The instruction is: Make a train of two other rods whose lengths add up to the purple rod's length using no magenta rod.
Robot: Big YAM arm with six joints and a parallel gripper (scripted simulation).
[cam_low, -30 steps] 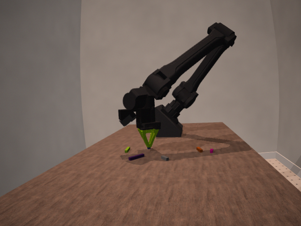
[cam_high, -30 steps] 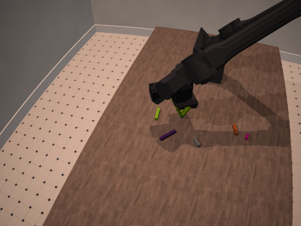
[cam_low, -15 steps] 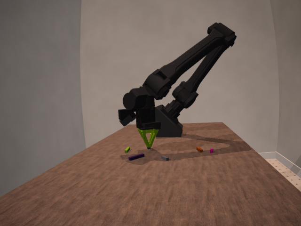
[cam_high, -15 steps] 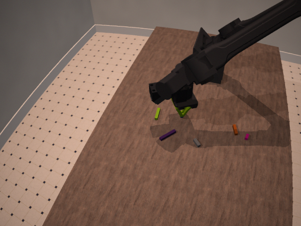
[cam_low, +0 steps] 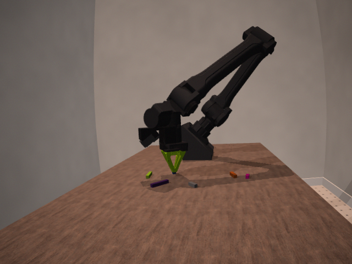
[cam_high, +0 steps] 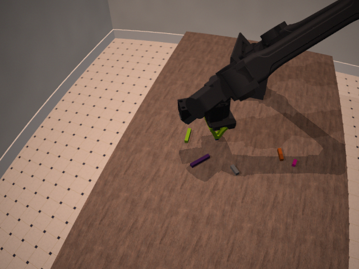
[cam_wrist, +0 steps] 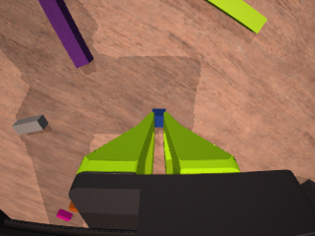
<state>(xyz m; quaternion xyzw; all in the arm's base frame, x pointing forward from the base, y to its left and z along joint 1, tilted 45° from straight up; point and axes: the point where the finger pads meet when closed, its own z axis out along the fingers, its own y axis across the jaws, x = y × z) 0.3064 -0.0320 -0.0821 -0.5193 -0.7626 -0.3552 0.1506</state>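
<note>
My gripper is now 9 cm to the left of the lime rod and 2 cm above it. Round my hand: grey rod 10 cm ahead, 6 cm to the left, 2 cm below; blue rod 1 cm below; purple rod 8 cm ahead, 4 cm to the right, 2 cm below.
</note>
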